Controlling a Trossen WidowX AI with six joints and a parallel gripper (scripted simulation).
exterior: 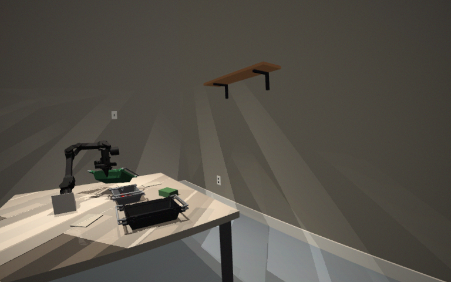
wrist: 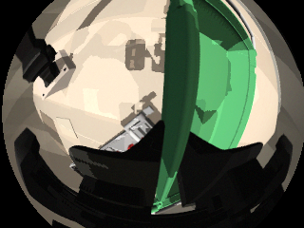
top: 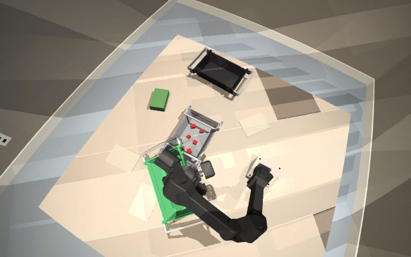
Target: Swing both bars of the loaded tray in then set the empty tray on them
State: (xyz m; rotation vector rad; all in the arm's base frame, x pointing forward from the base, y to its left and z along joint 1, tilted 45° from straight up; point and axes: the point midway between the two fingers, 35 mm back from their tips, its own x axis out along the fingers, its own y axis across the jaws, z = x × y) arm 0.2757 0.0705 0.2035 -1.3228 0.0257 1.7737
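The green tray lies 5 cm ahead of my gripper tip and 6 cm to the left of it. The rest, counted from my gripper tip: green block (37 cm ahead, 30 cm to the right, 12 cm below).
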